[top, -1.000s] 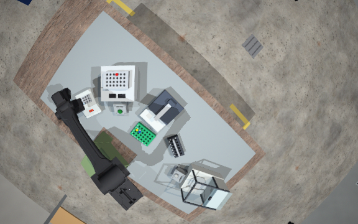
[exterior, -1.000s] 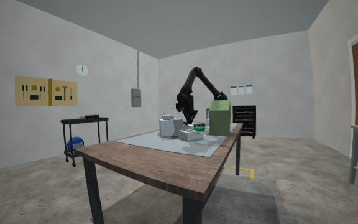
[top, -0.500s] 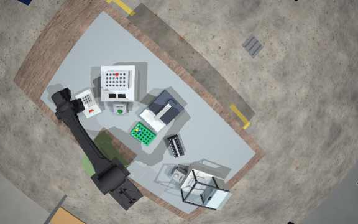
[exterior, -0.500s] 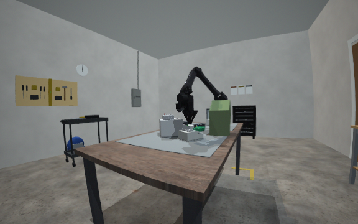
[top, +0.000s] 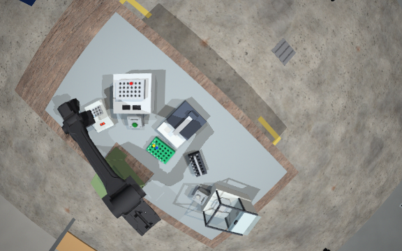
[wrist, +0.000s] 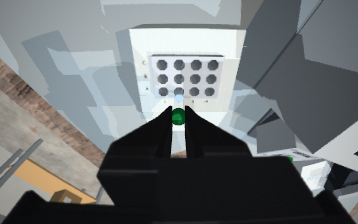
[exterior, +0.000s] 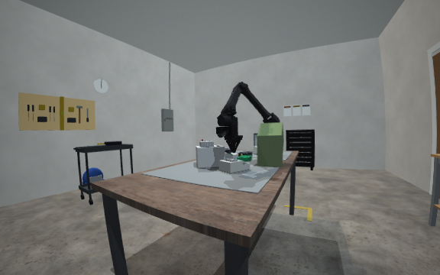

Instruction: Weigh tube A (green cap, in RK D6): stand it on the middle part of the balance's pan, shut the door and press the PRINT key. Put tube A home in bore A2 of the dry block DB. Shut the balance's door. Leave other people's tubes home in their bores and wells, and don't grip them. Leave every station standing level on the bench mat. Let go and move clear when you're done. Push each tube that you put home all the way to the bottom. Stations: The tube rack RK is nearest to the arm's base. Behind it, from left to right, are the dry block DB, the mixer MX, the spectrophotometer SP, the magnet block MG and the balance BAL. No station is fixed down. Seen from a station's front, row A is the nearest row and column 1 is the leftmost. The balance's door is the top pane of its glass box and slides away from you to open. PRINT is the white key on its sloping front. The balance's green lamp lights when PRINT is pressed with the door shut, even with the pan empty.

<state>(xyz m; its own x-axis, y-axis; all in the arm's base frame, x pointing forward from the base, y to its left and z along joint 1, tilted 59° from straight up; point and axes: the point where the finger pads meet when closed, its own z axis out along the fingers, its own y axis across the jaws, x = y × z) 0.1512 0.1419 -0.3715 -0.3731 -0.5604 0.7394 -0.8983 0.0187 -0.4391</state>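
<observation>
Right now my hand is 20 mm above the green-capped tube. Also, from my hand: red-capped tube: 270 mm ahead, 50 mm to the right, 40 mm above; dry block DB: 80 mm below, 10 mm to the right; green tube rack RK: 380 mm to the right, 100 mm below, 100 mm ahead.
</observation>
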